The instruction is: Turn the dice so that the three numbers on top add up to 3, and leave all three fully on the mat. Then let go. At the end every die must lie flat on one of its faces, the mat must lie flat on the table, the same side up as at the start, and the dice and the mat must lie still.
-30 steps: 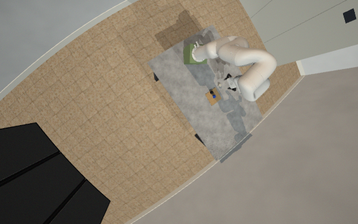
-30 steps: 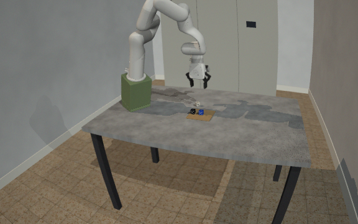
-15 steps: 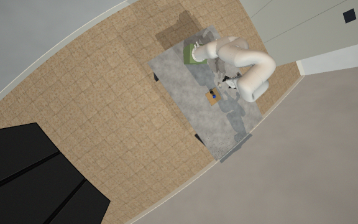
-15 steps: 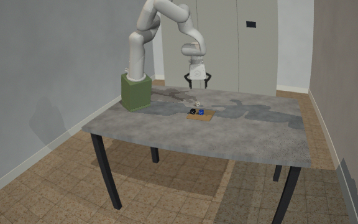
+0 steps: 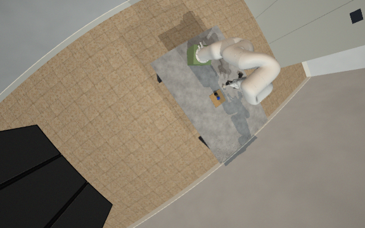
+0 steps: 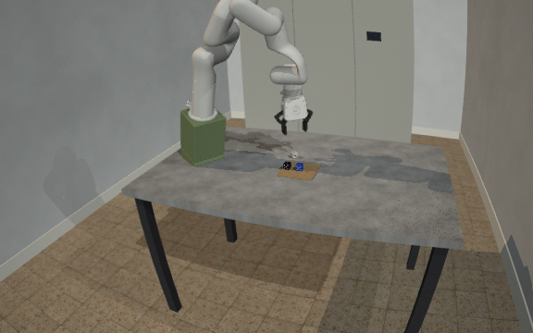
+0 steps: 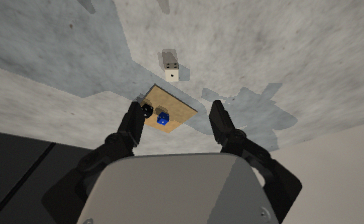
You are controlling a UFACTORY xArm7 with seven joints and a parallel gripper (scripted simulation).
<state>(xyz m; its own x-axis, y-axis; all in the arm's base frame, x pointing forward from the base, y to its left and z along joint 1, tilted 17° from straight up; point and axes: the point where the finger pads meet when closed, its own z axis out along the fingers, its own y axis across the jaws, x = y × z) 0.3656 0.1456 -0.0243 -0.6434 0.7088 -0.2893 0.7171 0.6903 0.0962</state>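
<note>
My gripper is now 110 mm above the white die and 10 mm to the left of it. From my hand the other things lie so: tan mat 130 mm to the right, 120 mm below, 60 mm ahead; blue die 130 mm to the right, 110 mm below, 60 mm ahead; black die 130 mm to the right, 110 mm below, 10 mm ahead.
</note>
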